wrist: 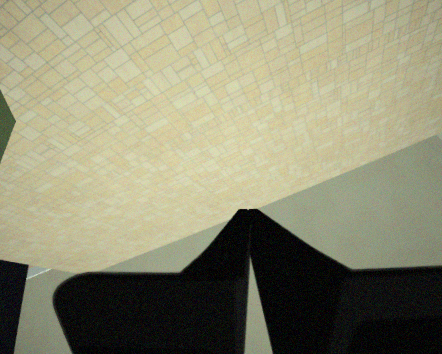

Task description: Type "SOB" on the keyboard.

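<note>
My gripper is shut and empty, its two black fingers meeting at a point low in the middle of the wrist view. The fingertips show against the line where the tan patterned surface meets the grey-green area beyond it. The keyboard does not show in this view, and no letter keys can be seen. How far the fingertips are from the surface cannot be told.
A tan tiled surface fills the upper part of the view, with its edge slanting up to the right. A green object shows in part at the left edge. A dark object shows at the lower left.
</note>
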